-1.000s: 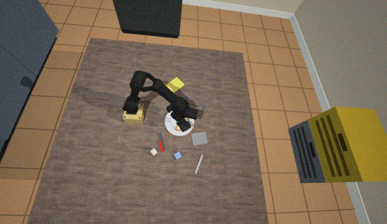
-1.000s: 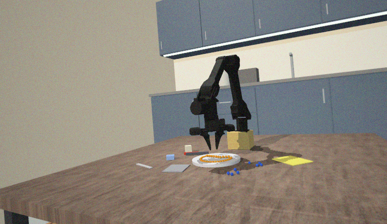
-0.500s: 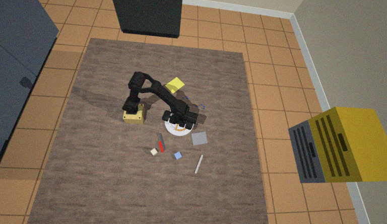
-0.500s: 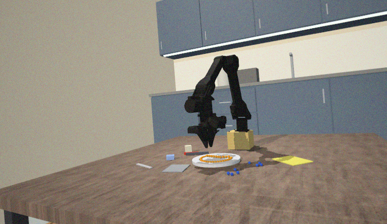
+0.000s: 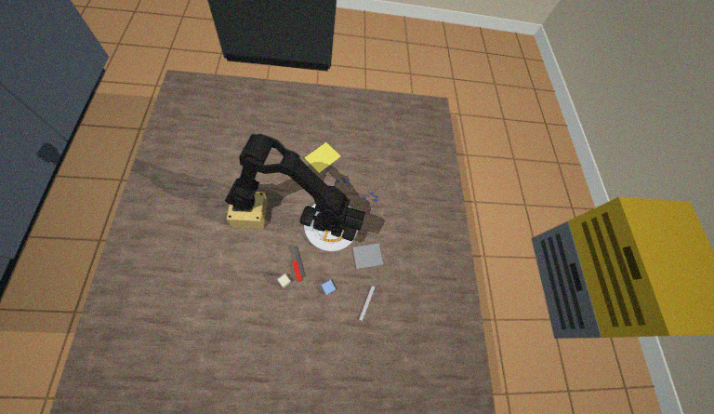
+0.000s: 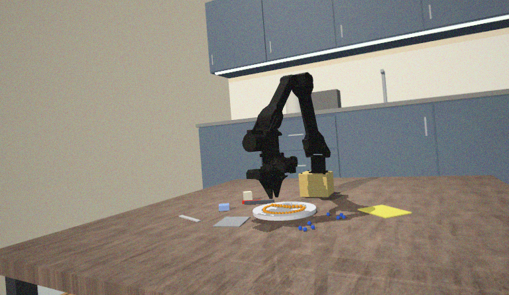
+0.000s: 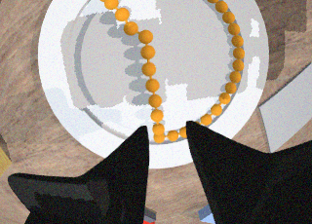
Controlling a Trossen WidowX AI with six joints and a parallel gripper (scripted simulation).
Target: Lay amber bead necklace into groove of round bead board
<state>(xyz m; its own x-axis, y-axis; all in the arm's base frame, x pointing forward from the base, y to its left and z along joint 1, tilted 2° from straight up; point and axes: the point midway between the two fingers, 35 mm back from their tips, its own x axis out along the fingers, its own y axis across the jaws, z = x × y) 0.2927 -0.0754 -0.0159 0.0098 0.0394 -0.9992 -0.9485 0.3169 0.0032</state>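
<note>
Right now my gripper tip is 12 cm to the left of the red stick, 10 cm past it and 4 cm above it. From my gripper tip the other things lie so: cream cube: 17 cm to the right, 14 cm behind, 2 cm below; light blue cube: 19 cm to the right, 3 cm below, 1 cm ahead; grey square tile: 15 cm ahead, 8 cm to the right, 4 cm below.
</note>
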